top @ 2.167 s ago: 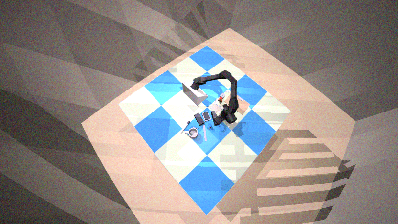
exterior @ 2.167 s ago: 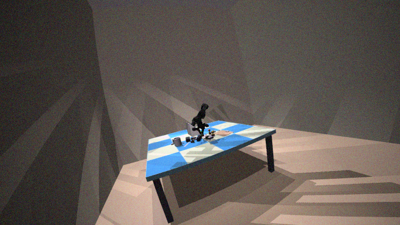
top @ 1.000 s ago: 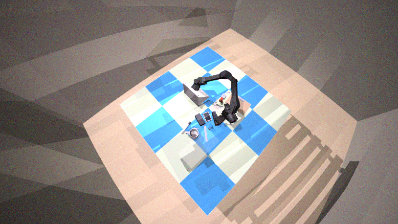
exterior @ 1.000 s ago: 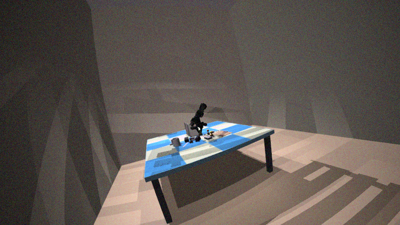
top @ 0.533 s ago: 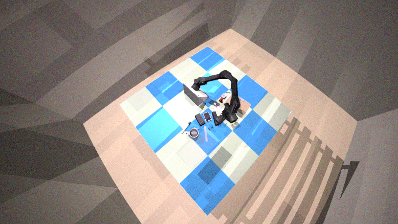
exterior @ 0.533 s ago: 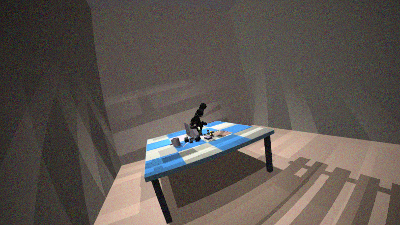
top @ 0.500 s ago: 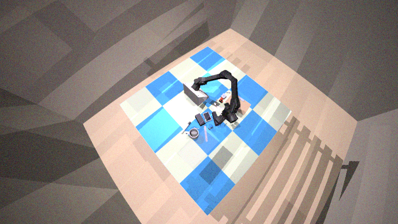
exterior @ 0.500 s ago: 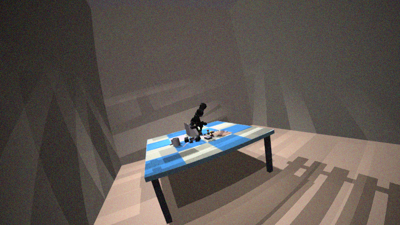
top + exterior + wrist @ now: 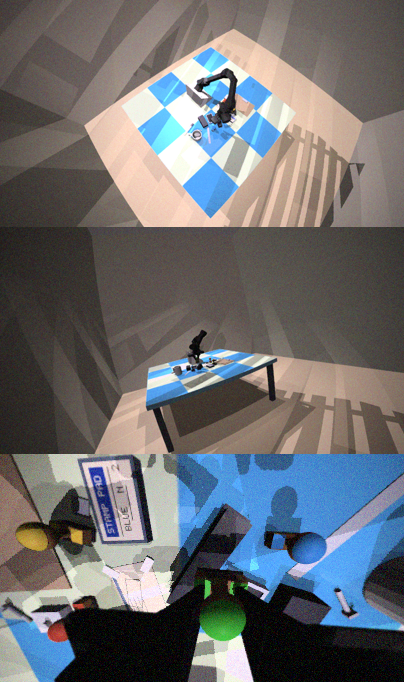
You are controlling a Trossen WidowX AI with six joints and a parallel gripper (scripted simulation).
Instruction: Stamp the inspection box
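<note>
Right now the ink pad is 90 mm below my gripper tip, 70 mm behind it and 20 mm to the right of it. The rest, counted from my gripper tip: green-knobbed pass stamp right at my gripper tip; then pale card 120 mm to the left, 100 mm below, 60 mm behind; then dark flat device 80 mm below, 20 mm to the left.
</note>
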